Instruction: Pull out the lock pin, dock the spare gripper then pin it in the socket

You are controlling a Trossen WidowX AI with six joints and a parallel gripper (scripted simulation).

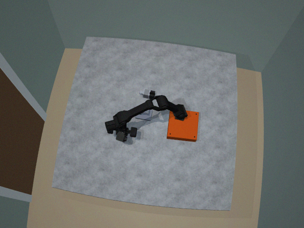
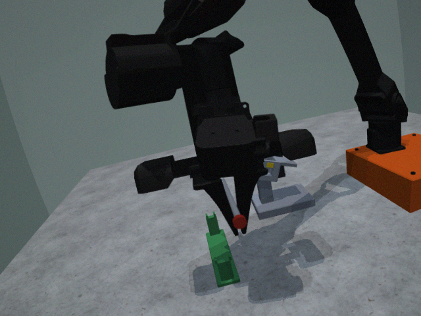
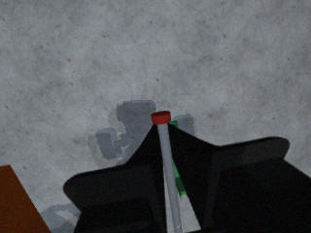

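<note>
Right now my gripper tip is 90 mm to the left of the green cradle, 70 mm above it and 40 mm short of it. Also, from my gripper tip: spare gripper: 370 mm to the right, 70 mm below, 70 mm behind; grey mount: 220 mm to the right, 80 mm behind, 50 mm below.
</note>
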